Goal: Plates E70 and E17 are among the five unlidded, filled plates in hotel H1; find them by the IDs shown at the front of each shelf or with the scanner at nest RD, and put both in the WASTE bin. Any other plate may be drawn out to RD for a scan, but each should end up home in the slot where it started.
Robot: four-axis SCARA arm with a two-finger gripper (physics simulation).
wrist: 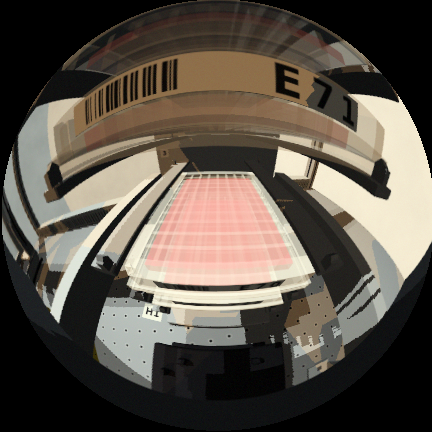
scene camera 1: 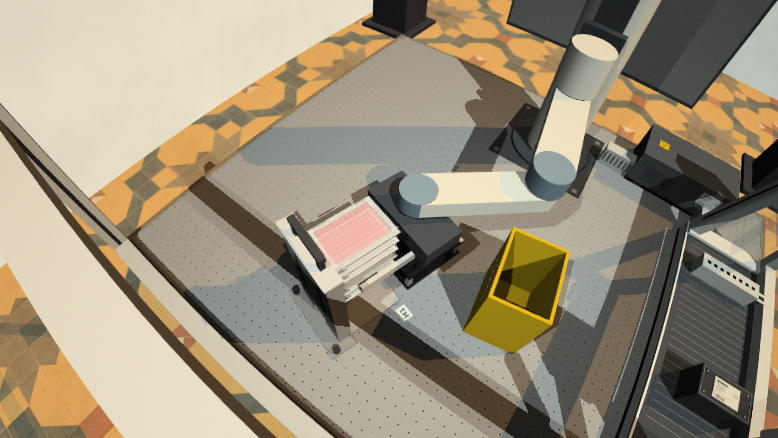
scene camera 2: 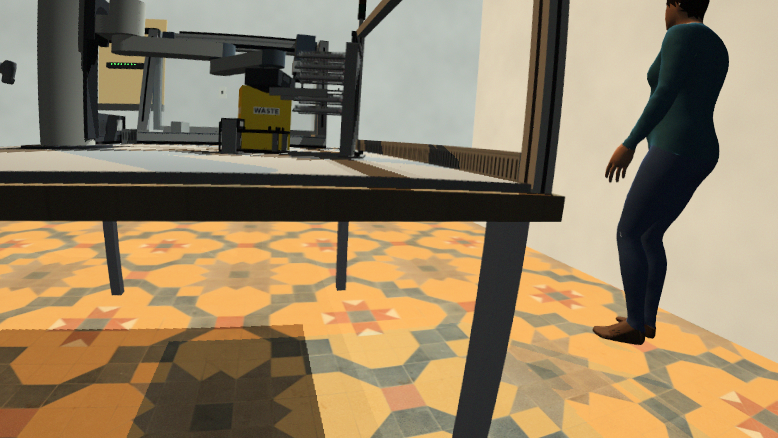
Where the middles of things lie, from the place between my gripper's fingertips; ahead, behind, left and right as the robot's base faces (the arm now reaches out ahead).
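Hotel H1 (scene camera 1: 334, 302) is 2 cm below my hand, 5 cm ahead of it and 1 cm to the right of it. The dark control box (scene camera 1: 697, 171), meanwhile, is 58 cm to the left of my hand, 89 cm behind it and 10 cm below it. And with the nest RD (wrist: 211, 374), my gripper is 10 cm above it, 19 cm beyond it and 6 cm to the right of it.
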